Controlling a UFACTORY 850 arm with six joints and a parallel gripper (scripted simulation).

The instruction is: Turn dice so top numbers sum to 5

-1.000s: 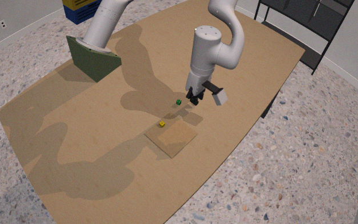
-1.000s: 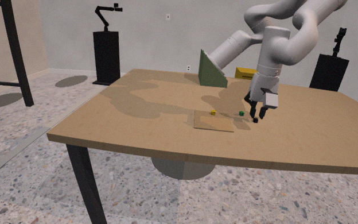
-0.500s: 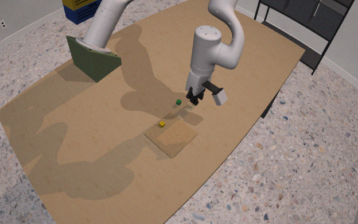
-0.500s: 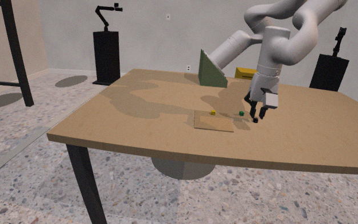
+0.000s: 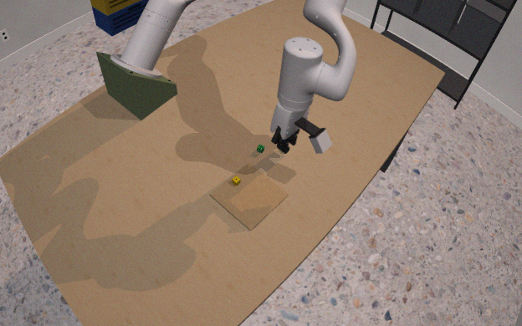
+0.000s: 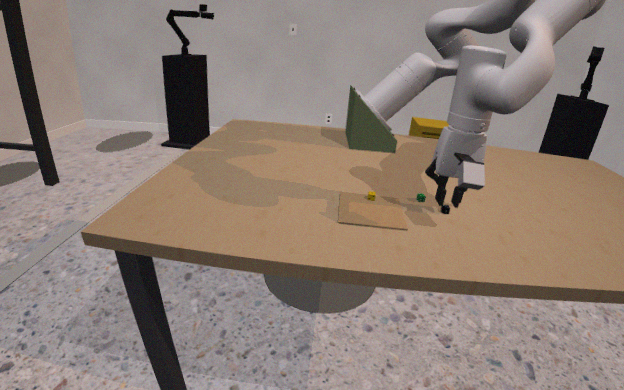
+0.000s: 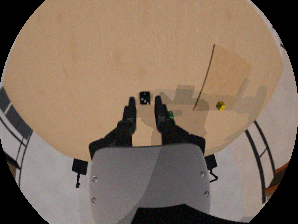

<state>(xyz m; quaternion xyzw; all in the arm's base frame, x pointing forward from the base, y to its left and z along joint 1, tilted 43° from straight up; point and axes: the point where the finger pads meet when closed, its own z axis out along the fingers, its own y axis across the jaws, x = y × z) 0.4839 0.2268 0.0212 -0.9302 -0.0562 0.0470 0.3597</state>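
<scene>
My hand is 30 mm above the black die. The rest, counted from my hand: green die: 50 mm to the right, 50 mm behind, 30 mm below; tan mat: 170 mm to the right, 40 mm below, 40 mm ahead; yellow die: 170 mm to the right, 30 mm below, 10 mm behind.
</scene>
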